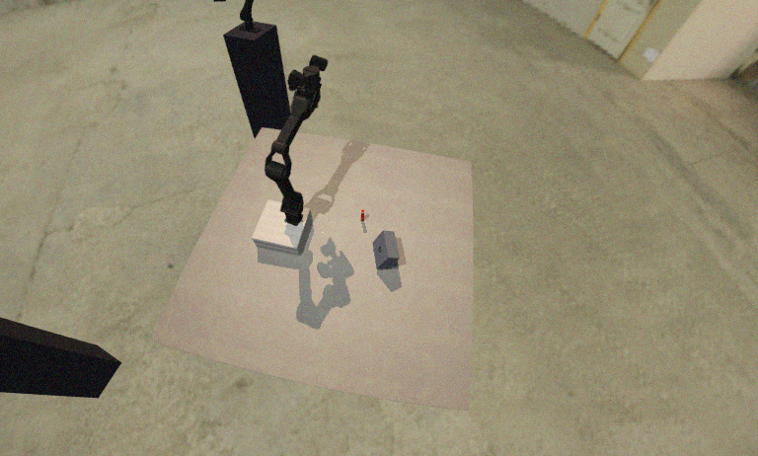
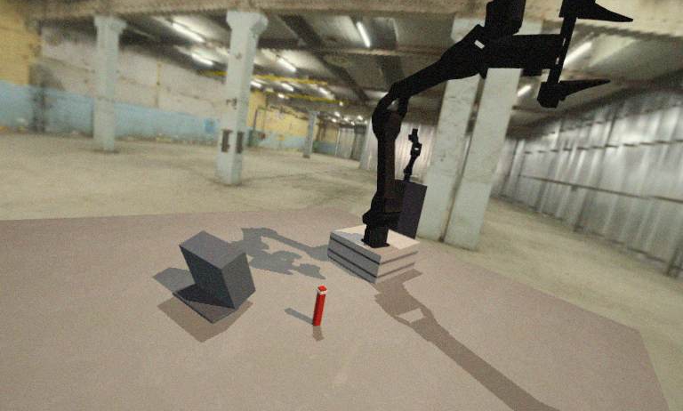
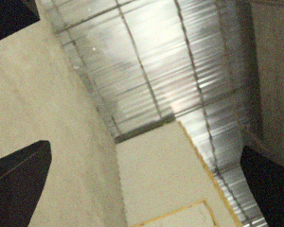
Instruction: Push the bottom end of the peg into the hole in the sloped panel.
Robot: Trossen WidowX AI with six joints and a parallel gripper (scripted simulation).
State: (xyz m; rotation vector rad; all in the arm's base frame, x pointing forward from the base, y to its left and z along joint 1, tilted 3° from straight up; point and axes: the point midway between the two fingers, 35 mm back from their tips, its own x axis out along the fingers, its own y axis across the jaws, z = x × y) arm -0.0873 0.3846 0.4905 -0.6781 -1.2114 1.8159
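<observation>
Right now the red square peg is 35 cm ahead of my gripper tip, 24 cm to the right of it and 53 cm below it. Round my gripper tip: grey sloped panel (51 cm ahead, 38 cm to the right, 52 cm below).
</observation>
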